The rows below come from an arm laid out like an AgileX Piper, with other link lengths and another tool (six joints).
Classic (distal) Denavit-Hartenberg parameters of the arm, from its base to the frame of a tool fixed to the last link. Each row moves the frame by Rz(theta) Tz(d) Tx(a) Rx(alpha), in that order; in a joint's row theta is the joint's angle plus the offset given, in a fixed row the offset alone. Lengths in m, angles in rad.
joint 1: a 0  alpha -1.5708  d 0.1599  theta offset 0
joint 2: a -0.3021  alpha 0  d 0  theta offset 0.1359
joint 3: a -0.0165  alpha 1.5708  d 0  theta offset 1.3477
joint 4: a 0  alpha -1.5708  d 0.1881  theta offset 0
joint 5: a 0  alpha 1.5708  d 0  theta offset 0
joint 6: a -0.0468  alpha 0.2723  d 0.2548  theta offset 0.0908
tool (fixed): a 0  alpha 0  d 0.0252  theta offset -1.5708
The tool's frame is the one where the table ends.
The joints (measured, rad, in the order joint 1, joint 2, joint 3, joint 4, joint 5, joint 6), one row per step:
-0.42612 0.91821 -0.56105 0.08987 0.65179 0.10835
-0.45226 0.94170 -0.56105 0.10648 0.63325 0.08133
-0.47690 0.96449 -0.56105 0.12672 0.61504 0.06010
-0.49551 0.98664 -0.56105 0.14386 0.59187 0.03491
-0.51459 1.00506 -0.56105 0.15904 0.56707 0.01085
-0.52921 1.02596 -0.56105 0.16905 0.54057 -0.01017
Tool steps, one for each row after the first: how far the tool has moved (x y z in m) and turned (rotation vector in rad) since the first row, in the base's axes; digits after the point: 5 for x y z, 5 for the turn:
0.00275 -0.00508 -0.00162 0.00070 0.00349 -0.01101
0.00540 -0.00992 -0.00329 0.00749 0.00378 -0.02681
0.00924 -0.01456 -0.00383 0.00638 0.00125 -0.03380
0.01280 -0.02006 -0.00319 0.00128 -0.00521 -0.04245
0.01659 -0.02569 -0.00299 -0.00649 -0.00901 -0.04808

